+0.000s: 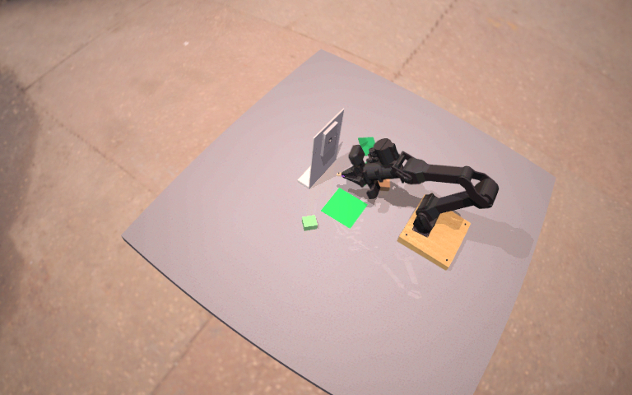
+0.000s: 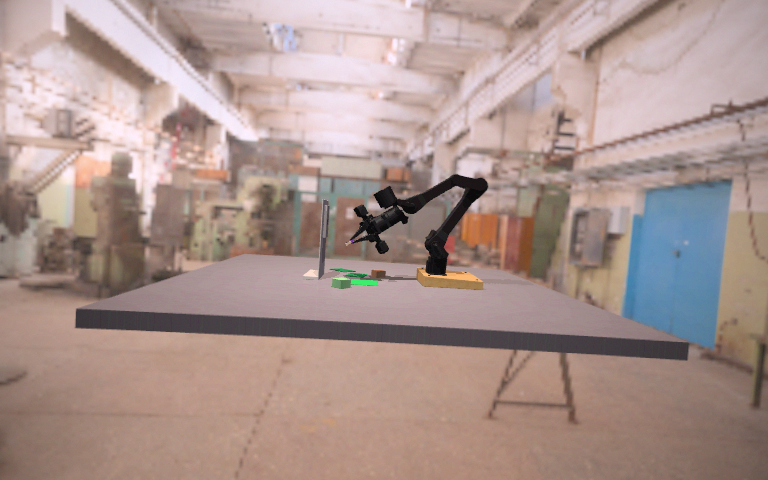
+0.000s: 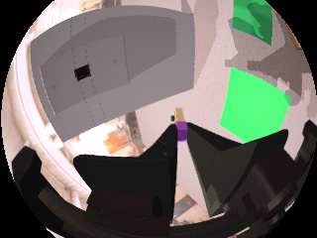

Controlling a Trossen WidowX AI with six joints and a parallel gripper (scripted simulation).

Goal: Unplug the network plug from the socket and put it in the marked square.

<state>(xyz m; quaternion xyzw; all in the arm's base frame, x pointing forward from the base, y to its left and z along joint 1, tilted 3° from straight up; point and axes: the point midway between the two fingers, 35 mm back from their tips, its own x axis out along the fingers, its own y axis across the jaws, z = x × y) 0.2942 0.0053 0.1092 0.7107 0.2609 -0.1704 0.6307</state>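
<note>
The bright green marked square lies 14 cm below my gripper tip, 4 cm behind it and 3 cm to the left of it. The rest, counted from my gripper tip: purple plug 1 cm ahead; then white upright panel 10 cm ahead, 7 cm to the right, 1 cm below; then light green block 15 cm to the left, 12 cm below, 4 cm ahead.
</note>
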